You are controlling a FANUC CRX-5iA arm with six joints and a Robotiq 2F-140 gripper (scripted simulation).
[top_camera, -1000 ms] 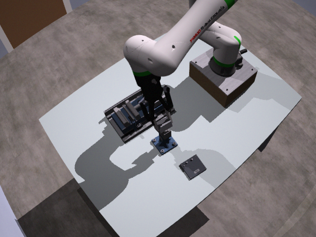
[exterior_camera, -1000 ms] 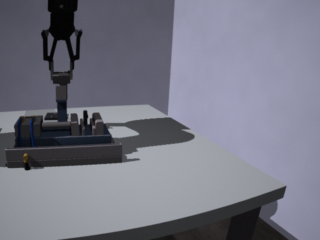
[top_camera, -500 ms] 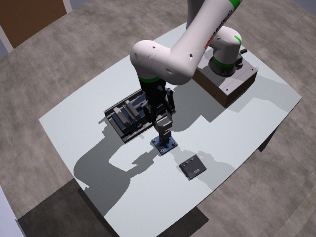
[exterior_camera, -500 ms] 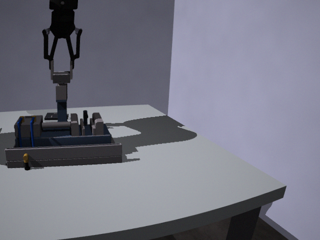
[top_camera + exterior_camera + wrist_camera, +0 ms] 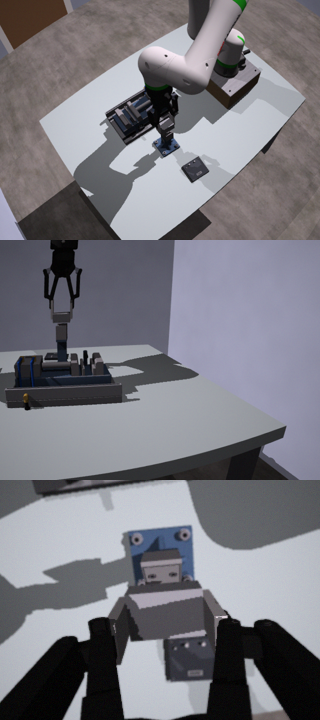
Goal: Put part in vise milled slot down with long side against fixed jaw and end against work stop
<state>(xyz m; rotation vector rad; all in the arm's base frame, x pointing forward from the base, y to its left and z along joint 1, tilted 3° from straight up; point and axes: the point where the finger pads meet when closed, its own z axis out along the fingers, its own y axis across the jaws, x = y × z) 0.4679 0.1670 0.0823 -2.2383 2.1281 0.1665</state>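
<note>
The part lies 30 mm below my hand. The rest, counted from my hand: cylinder rod (10 mm ahead, 200 mm to the right, 130 mm below); blue work stop (90 mm ahead, 130 mm to the right, 150 mm below); black work stop (90 mm ahead, 150 mm to the right, 120 mm below).
</note>
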